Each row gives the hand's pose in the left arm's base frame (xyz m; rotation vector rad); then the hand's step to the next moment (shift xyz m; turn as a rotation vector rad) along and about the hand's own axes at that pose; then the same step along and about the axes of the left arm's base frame.
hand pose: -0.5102 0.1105 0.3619 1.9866 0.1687 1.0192
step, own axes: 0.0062 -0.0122 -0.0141 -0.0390 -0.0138 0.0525
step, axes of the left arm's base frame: -0.0030 0.0194 -0.0015 0.0153 -0.0434 -0.0485
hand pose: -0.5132 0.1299 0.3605 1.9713 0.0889 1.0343
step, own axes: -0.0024 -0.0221 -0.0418 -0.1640 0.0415 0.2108
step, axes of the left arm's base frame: -0.0237 0.0405 -0.0066 0.0266 -0.2362 -0.1286
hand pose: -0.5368 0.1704 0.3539 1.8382 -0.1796 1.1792
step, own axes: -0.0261 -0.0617 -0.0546 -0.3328 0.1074 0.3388
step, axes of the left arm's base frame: -0.0155 0.0677 -0.0514 -0.0163 -0.4257 -0.2358
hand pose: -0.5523 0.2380 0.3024 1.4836 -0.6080 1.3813
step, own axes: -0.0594 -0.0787 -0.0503 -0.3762 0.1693 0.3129
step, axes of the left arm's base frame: 0.0319 0.0605 -0.0871 -0.0913 -0.4381 -0.2605
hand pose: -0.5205 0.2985 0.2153 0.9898 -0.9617 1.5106
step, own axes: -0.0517 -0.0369 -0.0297 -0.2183 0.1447 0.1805
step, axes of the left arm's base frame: 0.0394 0.0160 -0.0557 -0.0990 -0.2595 -0.1550
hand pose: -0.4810 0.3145 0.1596 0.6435 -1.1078 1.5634
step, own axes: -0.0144 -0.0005 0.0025 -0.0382 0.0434 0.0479
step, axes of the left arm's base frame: 0.0043 -0.0087 -0.0110 -0.0367 -0.0601 -0.0260
